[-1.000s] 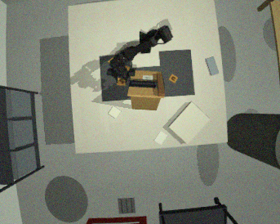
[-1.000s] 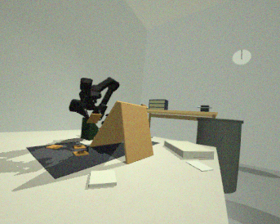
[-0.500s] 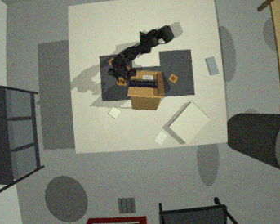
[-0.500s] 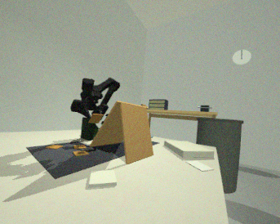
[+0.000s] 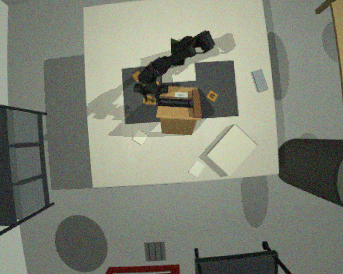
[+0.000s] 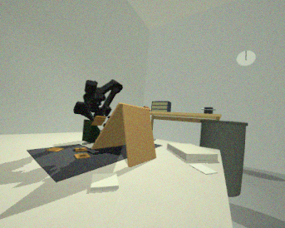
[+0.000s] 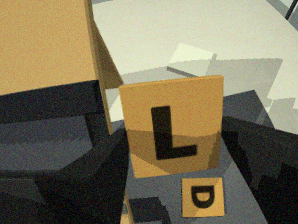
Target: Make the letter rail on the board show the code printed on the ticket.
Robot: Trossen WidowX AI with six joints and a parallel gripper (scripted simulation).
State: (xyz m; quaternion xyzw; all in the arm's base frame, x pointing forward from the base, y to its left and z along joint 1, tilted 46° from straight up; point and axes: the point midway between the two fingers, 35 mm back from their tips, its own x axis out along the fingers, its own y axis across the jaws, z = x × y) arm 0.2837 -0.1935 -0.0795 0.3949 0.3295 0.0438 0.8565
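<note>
Right now the white ticket is 30 mm behind my gripper tip, 180 mm to the left of it and 80 mm below it. From my gripper tip the other things lie so: dark mat (110 mm behind, 180 mm to the left, 180 mm below); then white card (190 mm ahead, 120 mm to the right, 170 mm below); then white box (360 mm ahead, 470 mm to the left, 160 mm below).
</note>
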